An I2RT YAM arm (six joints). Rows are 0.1 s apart.
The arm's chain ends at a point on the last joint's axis. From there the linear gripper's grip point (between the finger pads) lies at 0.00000 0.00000 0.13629 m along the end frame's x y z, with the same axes.
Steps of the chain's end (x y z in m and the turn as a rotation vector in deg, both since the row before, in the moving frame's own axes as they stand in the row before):
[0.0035, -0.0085, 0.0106, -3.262, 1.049, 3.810]
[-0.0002, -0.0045, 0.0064, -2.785, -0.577, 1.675]
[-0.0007, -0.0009, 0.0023, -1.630, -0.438, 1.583]
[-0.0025, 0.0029, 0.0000, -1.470, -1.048, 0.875]
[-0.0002, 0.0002, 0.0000, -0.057, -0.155, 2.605]
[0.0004, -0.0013, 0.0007, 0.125, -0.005, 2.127]
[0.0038, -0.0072, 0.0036, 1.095, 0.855, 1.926]
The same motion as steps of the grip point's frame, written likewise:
[0.0057, -0.0007, 0.0104, -3.262, 1.049, 3.810]
[-0.0017, 0.0021, 0.0062, -2.785, -0.577, 1.675]
[-0.0018, 0.0030, 0.0022, -1.630, -0.438, 1.583]
[-0.0050, 0.0064, -0.0001, -1.470, -1.048, 0.875]
[-0.0006, 0.0003, 0.0000, -0.057, -0.155, 2.605]
[0.0004, -0.0016, 0.0007, 0.125, -0.005, 2.127]
[0.0059, -0.0098, 0.0036, 1.095, 0.855, 1.926]

